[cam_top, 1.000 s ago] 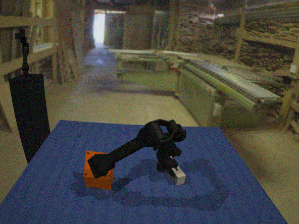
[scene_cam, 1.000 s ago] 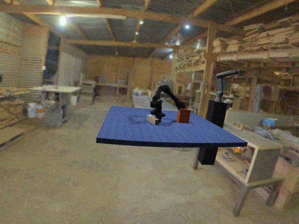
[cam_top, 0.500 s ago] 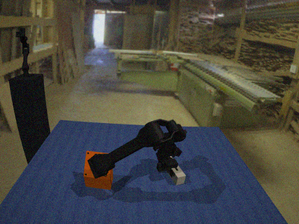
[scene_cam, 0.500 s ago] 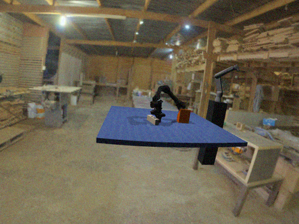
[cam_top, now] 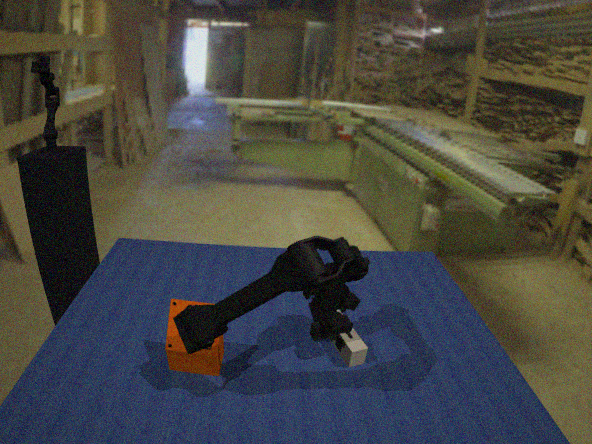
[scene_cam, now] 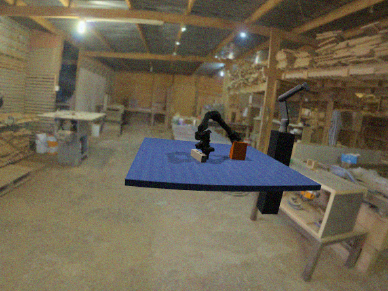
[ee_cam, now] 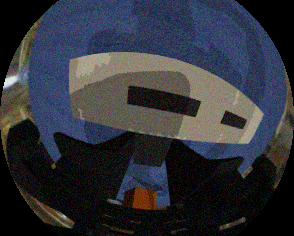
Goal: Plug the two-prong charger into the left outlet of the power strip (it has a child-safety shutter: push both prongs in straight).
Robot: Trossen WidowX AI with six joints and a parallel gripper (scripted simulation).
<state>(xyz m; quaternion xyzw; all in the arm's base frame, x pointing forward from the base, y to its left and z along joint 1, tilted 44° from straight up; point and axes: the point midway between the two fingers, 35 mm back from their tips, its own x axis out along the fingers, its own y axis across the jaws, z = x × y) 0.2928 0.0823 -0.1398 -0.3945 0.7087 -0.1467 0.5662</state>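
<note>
Right now my gripper tip is 2 cm short of the black two-prong charger, 1 cm to the right of it and 1 cm below it.
</note>
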